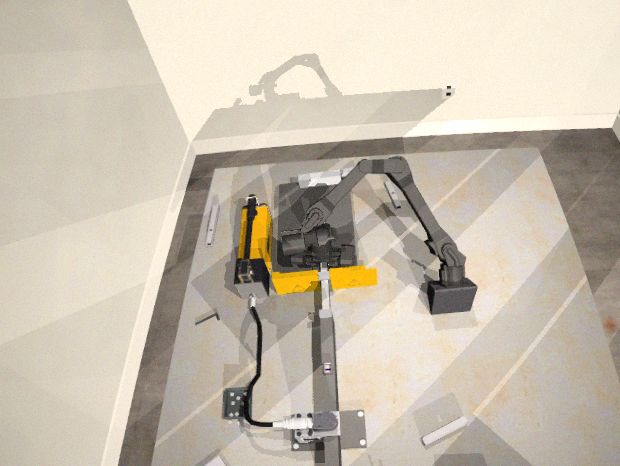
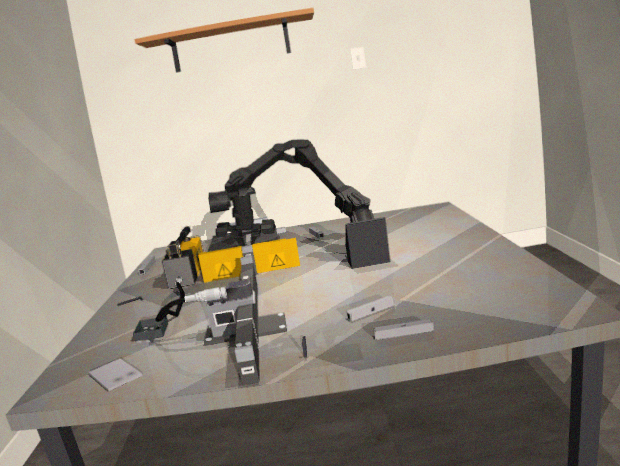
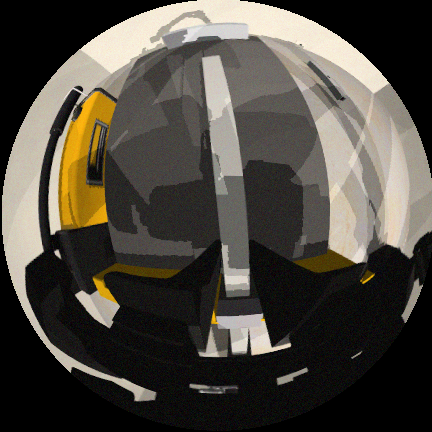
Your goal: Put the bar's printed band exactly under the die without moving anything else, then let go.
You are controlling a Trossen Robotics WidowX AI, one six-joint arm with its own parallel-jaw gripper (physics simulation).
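Pixels of known places: gripper, fingertip midpoint: (image 1: 323, 264) (image 3: 234, 244); arm's base at its link origin: (image 1: 453, 284) (image 2: 365, 229).
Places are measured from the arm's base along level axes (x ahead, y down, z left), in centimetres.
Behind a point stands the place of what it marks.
The bar (image 1: 325, 294) @(y 3.4, x 36.3, z -6.1 cm) (image 3: 225, 125) @(y 3.5, x 34.4, z -26.3 cm) is long, narrow and light grey. It lies lengthwise along the channel and passes through the gap in the yellow guard. My gripper (image 1: 324, 255) @(y 4.3, x 35.5, z -17.1 cm) (image 2: 246, 237) (image 3: 234, 244) @(y 4.3, x 35.5, z -17.1 cm) is low behind the guard, its fingertips against both long sides of the bar, shut on it. The printed band cannot be made out; the fingers and arm hide part of the bar. The press unit (image 1: 325, 421) @(y -1.5, x 40.3, z 32.1 cm) (image 2: 240, 291) @(y -0.2, x 40.3, z 33.9 cm) stands over the dark rail (image 1: 328, 343) @(y 2.9, x 37.3, z 9.7 cm), farther along from the guard. The die itself cannot be made out in it.
The yellow guard (image 1: 354, 276) @(y 4.3, x 26.9, z -11.0 cm) (image 2: 276, 255) @(y 5.7, x 27.2, z -10.9 cm) stands close before the fingers. A yellow-and-black machine (image 1: 259, 230) @(y 2.1, x 54.7, z -33.3 cm) (image 3: 82, 195) @(y 3.7, x 53.3, z -25.3 cm) is at the left; its black cable (image 1: 259, 340) @(y 9.3, x 58.0, z 2.6 cm) runs to the press unit. Loose pale bars (image 1: 444, 431) (image 2: 403, 329) and a dark block (image 2: 151, 329) @(y 10.2, x 65.3, z 19.6 cm) lie on the table.
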